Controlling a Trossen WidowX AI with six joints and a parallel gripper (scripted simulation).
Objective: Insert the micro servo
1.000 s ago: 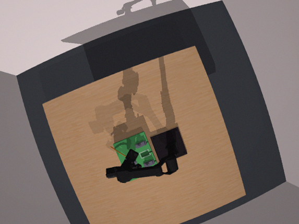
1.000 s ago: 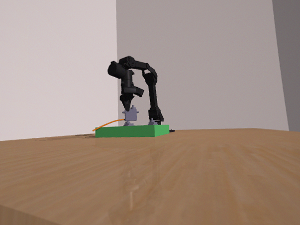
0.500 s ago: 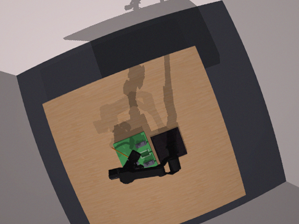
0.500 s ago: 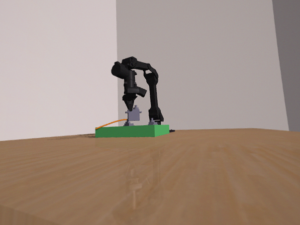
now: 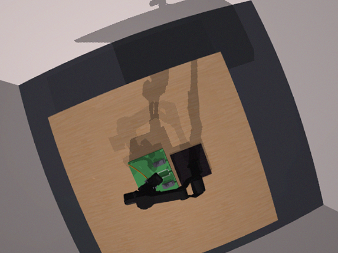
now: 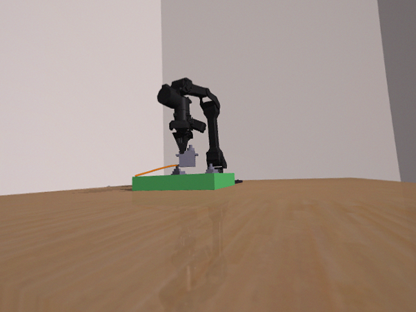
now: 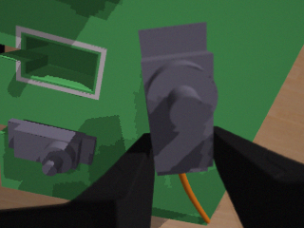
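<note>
Right now my gripper tip is 1 cm short of the green deck and 10 cm above it.
</note>
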